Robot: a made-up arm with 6 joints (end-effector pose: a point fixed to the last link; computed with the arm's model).
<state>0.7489 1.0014 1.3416 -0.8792 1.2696 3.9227</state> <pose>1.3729 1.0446 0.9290 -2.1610 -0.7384 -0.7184</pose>
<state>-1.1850 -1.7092 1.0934 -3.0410 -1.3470 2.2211</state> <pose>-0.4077 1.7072 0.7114 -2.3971 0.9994 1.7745</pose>
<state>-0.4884 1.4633 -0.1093 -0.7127 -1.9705 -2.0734</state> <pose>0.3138 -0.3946 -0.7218 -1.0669 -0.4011 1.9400</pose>
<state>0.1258 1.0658 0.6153 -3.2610 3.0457 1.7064</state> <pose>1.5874 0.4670 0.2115 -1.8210 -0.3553 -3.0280</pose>
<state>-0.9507 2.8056 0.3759 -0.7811 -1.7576 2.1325</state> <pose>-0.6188 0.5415 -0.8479 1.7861 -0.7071 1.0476</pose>
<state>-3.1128 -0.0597 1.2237 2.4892 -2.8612 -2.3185</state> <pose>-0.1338 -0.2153 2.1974 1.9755 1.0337 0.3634</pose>
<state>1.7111 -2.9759 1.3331 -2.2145 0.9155 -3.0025</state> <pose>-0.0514 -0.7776 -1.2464 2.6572 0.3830 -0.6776</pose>
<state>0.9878 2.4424 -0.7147 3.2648 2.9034 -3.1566</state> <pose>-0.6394 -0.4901 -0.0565 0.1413 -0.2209 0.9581</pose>
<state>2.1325 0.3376 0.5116 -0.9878 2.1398 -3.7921</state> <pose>-0.6262 1.2700 0.9745 -0.4308 -0.3720 -0.1536</pose>
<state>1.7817 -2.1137 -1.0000 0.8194 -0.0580 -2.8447</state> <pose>0.2206 -0.1630 1.1925 2.1041 -1.0724 1.6930</pose>
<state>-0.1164 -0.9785 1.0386 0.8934 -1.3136 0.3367</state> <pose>-1.2378 -0.0231 1.7129 0.0597 -0.5133 -1.1617</pose>
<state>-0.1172 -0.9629 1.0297 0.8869 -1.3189 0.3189</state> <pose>-1.2076 -0.0270 1.7383 0.0507 -0.4983 -1.1419</pose>
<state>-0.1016 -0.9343 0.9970 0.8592 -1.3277 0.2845</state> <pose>-1.1311 -0.0593 1.7940 0.0191 -0.4654 -1.0675</pose>
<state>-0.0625 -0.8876 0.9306 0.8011 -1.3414 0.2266</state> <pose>-0.9805 -0.1241 1.8817 -0.0348 -0.3968 -0.9231</pose>
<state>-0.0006 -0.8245 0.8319 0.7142 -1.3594 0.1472</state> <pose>-0.7455 -0.2005 1.9757 -0.0890 -0.2757 -0.7289</pose>
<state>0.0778 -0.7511 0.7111 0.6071 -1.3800 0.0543</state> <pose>-0.4433 -0.2537 2.0378 -0.1165 -0.1013 -0.5202</pose>
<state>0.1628 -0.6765 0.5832 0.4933 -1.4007 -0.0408</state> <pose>-0.1221 -0.2575 2.0418 -0.1055 0.1048 -0.3257</pose>
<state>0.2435 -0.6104 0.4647 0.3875 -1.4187 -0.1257</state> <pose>0.1588 -0.2143 1.9915 -0.0640 0.3068 -0.1591</pose>
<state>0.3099 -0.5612 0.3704 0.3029 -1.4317 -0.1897</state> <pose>0.3589 -0.1517 1.9179 -0.0112 0.4697 -0.0278</pose>
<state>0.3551 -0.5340 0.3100 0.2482 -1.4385 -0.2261</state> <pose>0.4695 -0.1009 1.8581 0.0309 0.5703 0.0616</pose>
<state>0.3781 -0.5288 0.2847 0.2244 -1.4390 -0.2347</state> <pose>0.5049 -0.0785 1.8328 0.0478 0.6046 0.1067</pose>
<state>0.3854 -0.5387 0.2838 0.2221 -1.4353 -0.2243</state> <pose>0.4934 -0.0799 1.8360 0.0426 0.5927 0.1191</pose>
